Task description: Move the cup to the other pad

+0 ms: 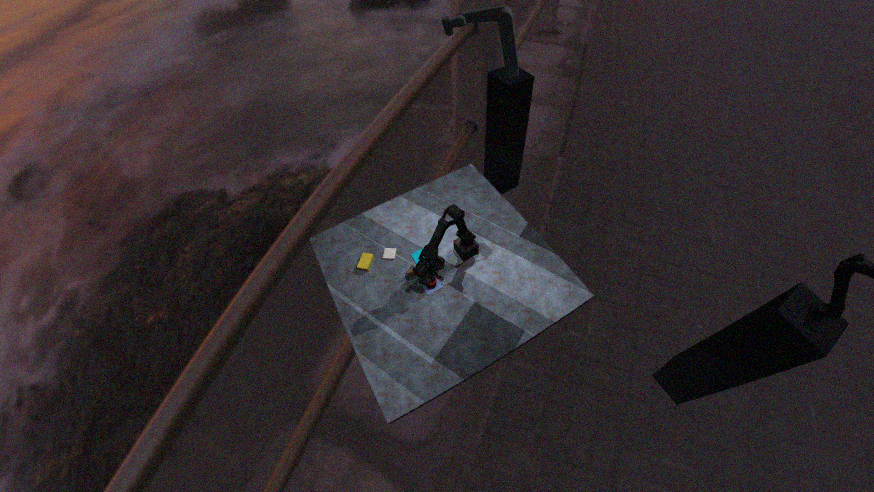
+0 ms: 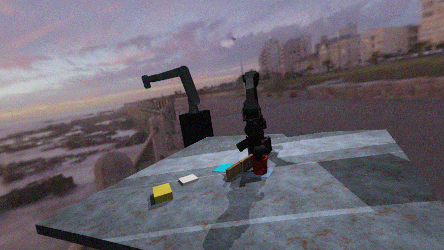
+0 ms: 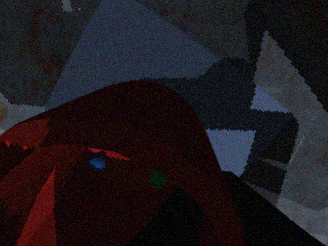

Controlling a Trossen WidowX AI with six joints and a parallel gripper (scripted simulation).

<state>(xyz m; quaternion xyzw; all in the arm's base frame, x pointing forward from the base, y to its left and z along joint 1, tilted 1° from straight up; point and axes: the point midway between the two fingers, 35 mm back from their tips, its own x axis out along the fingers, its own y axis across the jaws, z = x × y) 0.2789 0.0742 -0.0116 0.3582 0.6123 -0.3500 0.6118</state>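
Now: the light blue pad 40 mm below my gripper tip, 20 mm ahead of it and 10 mm to the left of it. Also, from my gripper tip: red cup (30 mm ahead, 10 mm to the left); then wooden bar (90 mm to the right, 20 mm below); then teal pad (180 mm to the right, 40 mm below, 20 mm behind).
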